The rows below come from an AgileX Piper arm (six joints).
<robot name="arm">
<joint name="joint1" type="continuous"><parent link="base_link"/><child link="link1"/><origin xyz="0 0 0.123" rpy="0 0 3.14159"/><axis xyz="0 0 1"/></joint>
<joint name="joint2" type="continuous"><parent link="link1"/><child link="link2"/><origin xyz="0 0 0" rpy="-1.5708 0 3.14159"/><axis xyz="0 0 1"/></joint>
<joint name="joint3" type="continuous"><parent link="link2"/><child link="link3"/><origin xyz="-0.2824 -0.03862 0" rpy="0 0 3.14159"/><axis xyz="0 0 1"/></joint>
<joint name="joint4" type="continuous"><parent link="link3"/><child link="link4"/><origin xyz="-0.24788 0.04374 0" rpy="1.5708 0 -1.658"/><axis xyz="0 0 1"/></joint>
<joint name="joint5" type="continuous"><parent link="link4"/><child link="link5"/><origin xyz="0 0 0" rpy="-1.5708 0 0"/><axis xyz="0 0 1"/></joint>
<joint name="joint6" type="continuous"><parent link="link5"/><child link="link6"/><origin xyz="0 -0.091 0" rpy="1.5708 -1.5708 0"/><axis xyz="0 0 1"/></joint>
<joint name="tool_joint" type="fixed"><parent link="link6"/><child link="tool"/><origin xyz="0 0 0" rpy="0 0 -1.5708"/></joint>
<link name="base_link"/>
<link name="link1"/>
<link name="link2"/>
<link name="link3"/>
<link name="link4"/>
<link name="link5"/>
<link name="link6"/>
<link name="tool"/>
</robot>
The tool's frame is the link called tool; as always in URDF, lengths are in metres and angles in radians. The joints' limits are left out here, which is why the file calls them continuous.
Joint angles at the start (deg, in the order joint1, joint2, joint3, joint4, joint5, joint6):
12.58 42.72 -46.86 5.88 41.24 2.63
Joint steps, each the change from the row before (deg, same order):
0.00 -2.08 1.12 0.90 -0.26 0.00
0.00 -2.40 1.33 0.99 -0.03 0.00
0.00 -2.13 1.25 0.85 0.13 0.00
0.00 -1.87 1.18 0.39 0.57 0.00
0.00 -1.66 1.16 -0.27 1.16 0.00
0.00 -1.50 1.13 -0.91 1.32 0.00
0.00 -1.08 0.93 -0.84 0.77 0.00
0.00 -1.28 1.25 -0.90 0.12 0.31
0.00 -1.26 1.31 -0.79 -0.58 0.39
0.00 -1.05 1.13 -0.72 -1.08 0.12
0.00 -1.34 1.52 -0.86 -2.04 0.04
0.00 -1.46 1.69 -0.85 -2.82 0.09
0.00 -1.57 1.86 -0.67 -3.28 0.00
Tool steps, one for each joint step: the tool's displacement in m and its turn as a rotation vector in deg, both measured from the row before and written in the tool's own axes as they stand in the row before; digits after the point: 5 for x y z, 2 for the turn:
0.00508 0.00070 -0.00619 -0.73 -1.18 0.61
0.00651 0.00068 -0.00680 -0.80 -1.06 0.66
0.00639 0.00046 -0.00560 -0.69 -0.71 0.56
0.00674 -0.00012 -0.00445 -0.34 -0.10 0.22
0.00756 -0.00097 -0.00339 0.15 0.66 -0.25
0.00767 -0.00173 -0.00255 0.63 0.93 -0.70
0.00579 -0.00155 -0.00126 0.60 0.59 -0.61
0.00629 -0.00177 -0.00079 0.64 0.06 -0.33
0.00545 -0.00162 -0.00036 0.53 -0.56 -0.17
0.00376 -0.00137 -0.00013 0.44 -1.03 -0.39
0.00412 -0.00159 0.00008 0.48 -1.89 -0.59
0.00373 -0.00148 0.00008 0.39 -2.62 -0.55
0.00388 -0.00122 0.00001 0.22 -3.01 -0.53

